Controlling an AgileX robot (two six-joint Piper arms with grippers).
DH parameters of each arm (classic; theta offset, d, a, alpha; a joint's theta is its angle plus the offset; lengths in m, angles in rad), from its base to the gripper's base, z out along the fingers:
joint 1: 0 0.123 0 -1.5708
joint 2: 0.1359 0 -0.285 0
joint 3: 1.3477 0 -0.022 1.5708
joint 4: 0 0.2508 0 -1.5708
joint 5: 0 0 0.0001 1.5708
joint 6: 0 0.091 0 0
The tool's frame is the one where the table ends.
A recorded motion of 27 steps. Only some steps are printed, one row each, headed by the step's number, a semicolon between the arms.
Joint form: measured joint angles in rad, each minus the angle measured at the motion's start. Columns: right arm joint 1, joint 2, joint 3, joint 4, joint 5, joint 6; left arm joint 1, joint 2, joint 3, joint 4, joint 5, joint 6.
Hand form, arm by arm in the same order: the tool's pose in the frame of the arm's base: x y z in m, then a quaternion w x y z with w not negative. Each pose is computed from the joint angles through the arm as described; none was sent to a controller.
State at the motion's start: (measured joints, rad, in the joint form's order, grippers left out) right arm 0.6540 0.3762 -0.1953 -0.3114 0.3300 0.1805; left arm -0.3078 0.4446 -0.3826 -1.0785 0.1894 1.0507
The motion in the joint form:
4: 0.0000 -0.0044 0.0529 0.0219 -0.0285 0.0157; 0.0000 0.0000 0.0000 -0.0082 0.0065 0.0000
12: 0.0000 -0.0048 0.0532 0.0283 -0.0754 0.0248; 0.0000 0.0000 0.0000 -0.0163 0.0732 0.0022
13: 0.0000 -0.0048 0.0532 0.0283 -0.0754 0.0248; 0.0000 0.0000 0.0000 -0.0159 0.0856 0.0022
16: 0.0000 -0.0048 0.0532 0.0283 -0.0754 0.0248; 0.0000 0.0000 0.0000 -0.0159 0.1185 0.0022
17: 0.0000 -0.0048 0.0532 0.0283 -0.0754 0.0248; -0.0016 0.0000 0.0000 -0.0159 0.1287 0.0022
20: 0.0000 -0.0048 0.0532 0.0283 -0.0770 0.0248; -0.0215 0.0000 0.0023 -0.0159 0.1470 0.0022
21: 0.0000 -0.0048 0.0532 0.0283 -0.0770 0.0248; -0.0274 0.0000 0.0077 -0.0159 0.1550 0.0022
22: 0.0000 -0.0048 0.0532 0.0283 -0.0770 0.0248; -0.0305 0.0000 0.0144 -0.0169 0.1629 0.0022
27: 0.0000 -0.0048 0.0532 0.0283 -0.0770 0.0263; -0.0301 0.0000 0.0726 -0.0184 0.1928 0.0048
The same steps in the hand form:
4: 0.0719 0.0453 0.2098 0.52683 -0.28093 0.79348 0.11798; 0.0917 -0.0457 0.3016 0.66038 0.15995 0.71228 -0.17599
12: 0.0724 0.0474 0.2134 0.54235 -0.27501 0.78269 0.13277; 0.0889 -0.0504 0.2990 0.64360 0.18002 0.71755 -0.19620
13: 0.0724 0.0474 0.2134 0.54235 -0.27501 0.78269 0.13277; 0.0883 -0.0512 0.2985 0.64042 0.18422 0.71846 -0.19935
16: 0.0724 0.0474 0.2134 0.54235 -0.27501 0.78269 0.13277; 0.0867 -0.0534 0.2971 0.63185 0.19497 0.72073 -0.20810
17: 0.0724 0.0474 0.2134 0.54235 -0.27501 0.78269 0.13277; 0.0862 -0.0542 0.2967 0.62899 0.19887 0.72123 -0.21130
20: 0.0724 0.0475 0.2135 0.54292 -0.27499 0.78224 0.13312; 0.0841 -0.0571 0.2952 0.62107 0.21199 0.72106 -0.22228
21: 0.0724 0.0475 0.2135 0.54292 -0.27499 0.78224 0.13312; 0.0835 -0.0581 0.2931 0.61620 0.21668 0.72265 -0.22610
22: 0.0724 0.0475 0.2135 0.54292 -0.27499 0.78224 0.13312; 0.0829 -0.0589 0.2905 0.61114 0.21999 0.72491 -0.22938
27: 0.0724 0.0475 0.2135 0.54282 -0.27441 0.78245 0.13352; 0.0813 -0.0607 0.2699 0.58078 0.22914 0.74464 -0.23603

